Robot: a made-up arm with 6 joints. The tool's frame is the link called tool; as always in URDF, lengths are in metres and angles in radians.
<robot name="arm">
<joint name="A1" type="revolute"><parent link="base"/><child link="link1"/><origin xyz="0 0 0.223" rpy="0 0 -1.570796"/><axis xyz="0 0 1"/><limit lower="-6.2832" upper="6.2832" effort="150" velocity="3"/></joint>
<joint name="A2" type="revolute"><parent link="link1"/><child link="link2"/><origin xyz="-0.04 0 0" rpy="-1.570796 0 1.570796"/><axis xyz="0 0 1"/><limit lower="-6.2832" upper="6.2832" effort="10" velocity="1.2"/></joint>
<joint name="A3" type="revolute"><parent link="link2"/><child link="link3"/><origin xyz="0 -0.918 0" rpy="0 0 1.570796"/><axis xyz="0 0 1"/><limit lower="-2.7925" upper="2.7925" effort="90" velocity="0.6"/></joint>
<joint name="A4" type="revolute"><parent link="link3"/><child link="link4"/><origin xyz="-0.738 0 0" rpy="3.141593 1.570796 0"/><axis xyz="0 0 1"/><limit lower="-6.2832" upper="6.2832" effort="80" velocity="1.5"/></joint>
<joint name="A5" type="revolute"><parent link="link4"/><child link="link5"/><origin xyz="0 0 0" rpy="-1.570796 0 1.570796"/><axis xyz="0 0 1"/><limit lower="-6.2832" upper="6.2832" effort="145" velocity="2.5"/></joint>
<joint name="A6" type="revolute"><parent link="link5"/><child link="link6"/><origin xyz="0 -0.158 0" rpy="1.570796 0 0"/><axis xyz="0 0 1"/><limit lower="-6.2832" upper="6.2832" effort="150" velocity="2.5"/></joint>
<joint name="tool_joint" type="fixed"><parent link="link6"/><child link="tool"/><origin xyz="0 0 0" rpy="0 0 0"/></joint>
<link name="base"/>
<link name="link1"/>
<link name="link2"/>
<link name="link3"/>
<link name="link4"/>
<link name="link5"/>
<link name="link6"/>
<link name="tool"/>
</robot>
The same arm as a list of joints. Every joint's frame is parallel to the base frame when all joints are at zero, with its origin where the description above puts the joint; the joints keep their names.
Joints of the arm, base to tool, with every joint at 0 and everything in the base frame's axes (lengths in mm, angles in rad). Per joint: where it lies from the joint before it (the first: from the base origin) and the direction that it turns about. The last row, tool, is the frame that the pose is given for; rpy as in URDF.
A1: axis +z xyz 0 0 223
A2: axis +y xyz 0 40 0
A3: axis +y xyz 0 0 918
A4: axis +z xyz 0 0 738
A5: axis +y xyz 0 0 0
A6: axis +z xyz 0 0 158
tool: xyz 0 0 0 rpy 0 0 0
Joint limits (rad, base to tool): -6.2832..6.2832 -6.2832..6.2832 -2.7925..2.7925 -6.2832..6.2832 -6.2832..6.2832 -6.2832..6.2832

